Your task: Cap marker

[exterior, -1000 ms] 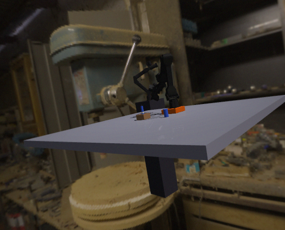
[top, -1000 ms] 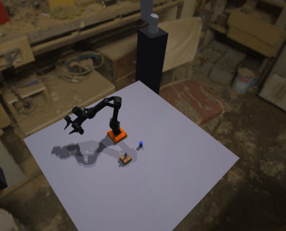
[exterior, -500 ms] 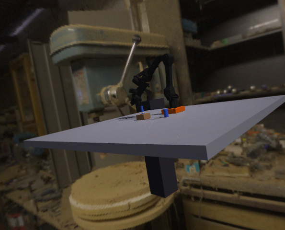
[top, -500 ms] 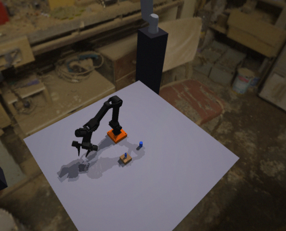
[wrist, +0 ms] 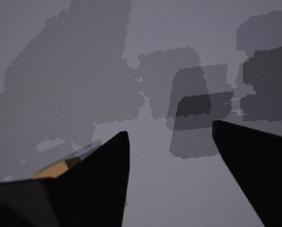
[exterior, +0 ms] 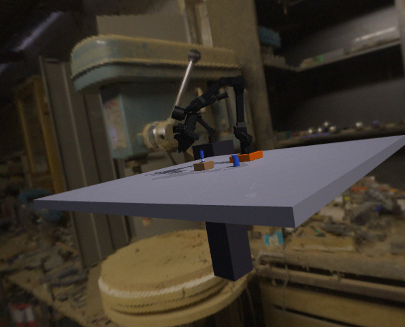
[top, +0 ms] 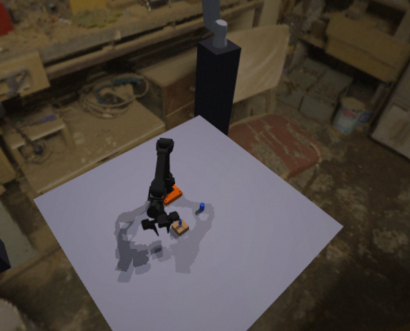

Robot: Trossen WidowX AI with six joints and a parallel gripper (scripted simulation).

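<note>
The blue cap lies 60 mm behind my gripper tip, 300 mm to the left of it and 70 mm below it. Round my gripper tip: holder block (30 mm behind, 120 mm to the left, 80 mm below); blue marker (30 mm behind, 120 mm to the left, 20 mm below).
</note>
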